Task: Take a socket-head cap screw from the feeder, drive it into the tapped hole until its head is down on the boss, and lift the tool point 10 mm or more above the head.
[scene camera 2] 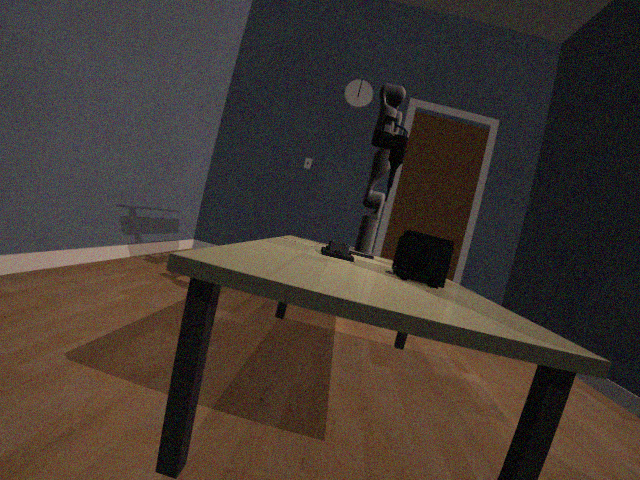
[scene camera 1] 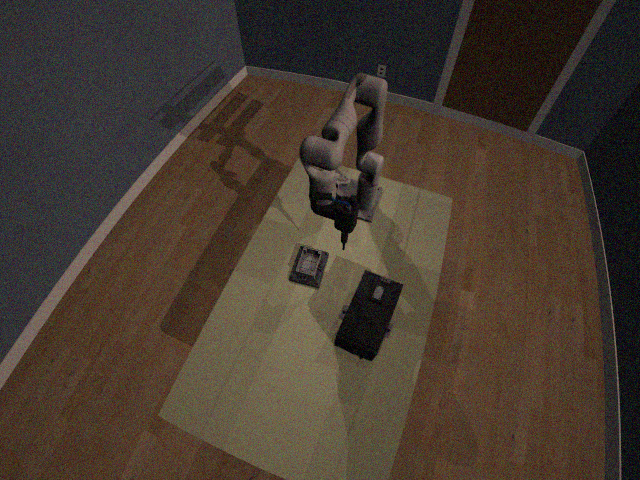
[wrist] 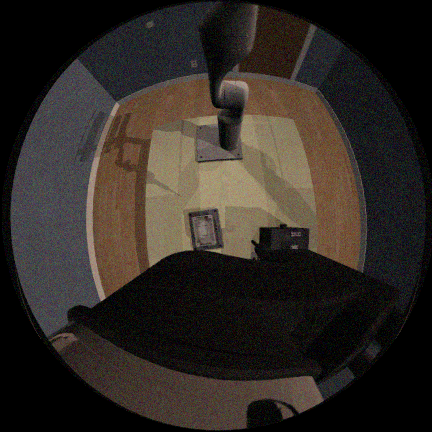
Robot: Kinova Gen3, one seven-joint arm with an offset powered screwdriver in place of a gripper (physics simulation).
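Observation:
My screwdriver (scene camera 1: 343,244) (scene camera 2: 390,187) points down from the arm's end, high above the table. Its tip is apart from the feeder and the grey part; whether a screw sits on it is too small and dark to tell. In the wrist view the dark tool body (wrist: 240,315) fills the lower half and the tip does not show. The feeder, a black box (scene camera 1: 364,317) (scene camera 2: 422,259) (wrist: 283,238), stands on the table's right side. The grey rectangular part (scene camera 1: 308,262) (scene camera 2: 337,250) (wrist: 205,229) lies left of it on a dark base. Its tapped hole and boss cannot be made out.
The pale table top (scene camera 1: 248,392) (scene camera 2: 289,276) (wrist: 167,225) bears the arm's base plate (wrist: 219,153) at its back. The arm (scene camera 1: 343,124) (scene camera 2: 379,165) rises from there. Walls and a brown door (scene camera 1: 496,56) (scene camera 2: 439,180) stand behind. The light is dim and the pictures are grainy.

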